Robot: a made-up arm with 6 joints. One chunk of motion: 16 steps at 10 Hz.
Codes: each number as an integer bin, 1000 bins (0 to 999) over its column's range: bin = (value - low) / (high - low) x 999, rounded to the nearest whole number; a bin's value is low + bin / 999 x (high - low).
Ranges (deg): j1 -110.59..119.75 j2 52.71..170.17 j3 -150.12..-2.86 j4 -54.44..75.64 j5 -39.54..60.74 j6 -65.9..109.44
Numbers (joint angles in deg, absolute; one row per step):
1: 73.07 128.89 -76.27 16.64 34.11 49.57
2: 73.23 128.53 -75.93 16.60 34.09 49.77
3: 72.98 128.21 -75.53 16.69 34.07 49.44
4: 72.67 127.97 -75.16 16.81 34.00 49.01
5: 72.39 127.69 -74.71 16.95 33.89 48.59
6: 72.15 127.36 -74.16 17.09 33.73 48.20
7: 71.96 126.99 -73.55 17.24 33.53 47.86
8: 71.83 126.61 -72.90 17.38 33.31 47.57
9: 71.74 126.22 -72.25 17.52 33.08 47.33
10: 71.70 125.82 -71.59 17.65 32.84 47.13
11: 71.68 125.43 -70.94 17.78 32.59 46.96
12: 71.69 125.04 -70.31 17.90 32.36 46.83
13: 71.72 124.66 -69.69 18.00 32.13 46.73
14: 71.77 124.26 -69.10 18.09 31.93 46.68
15: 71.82 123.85 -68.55 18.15 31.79 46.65
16: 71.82 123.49 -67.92 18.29 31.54 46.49
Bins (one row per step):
1: 797 648 501 546 734 658
2: 797 645 503 546 734 659
3: 796 642 506 546 733 657
4: 795 640 509 547 733 655
5: 794 638 512 548 732 652
6: 793 635 515 549 730 650
7: 792 632 519 550 728 648
8: 791 629 524 552 726 646
9: 791 625 528 553 723 645
10: 791 622 533 554 721 644
11: 791 618 537 555 719 643
12: 791 615 541 556 716 642
13: 791 612 546 556 714 642
14: 791 609 550 557 712 641
15: 791 605 553 557 711 641
16: 791 602 558 559 708 640

